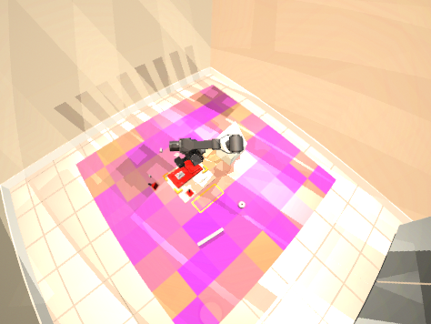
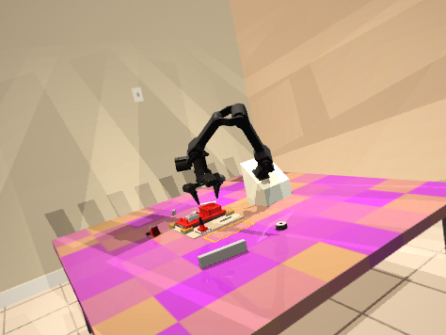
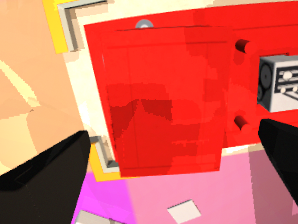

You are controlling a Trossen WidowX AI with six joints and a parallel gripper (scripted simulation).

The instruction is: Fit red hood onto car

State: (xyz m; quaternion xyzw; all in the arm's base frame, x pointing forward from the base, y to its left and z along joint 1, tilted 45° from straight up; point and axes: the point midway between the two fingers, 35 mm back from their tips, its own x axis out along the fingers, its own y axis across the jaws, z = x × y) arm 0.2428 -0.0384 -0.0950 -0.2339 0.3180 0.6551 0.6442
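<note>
Right now my gripper tip is 30 mm above the red hood. Also, from my gripper tip: jig: 60 mm below, 60 mm ahead, 30 mm to the left; grey engine block: 90 mm ahead, 50 mm below, 10 mm to the left.
</note>
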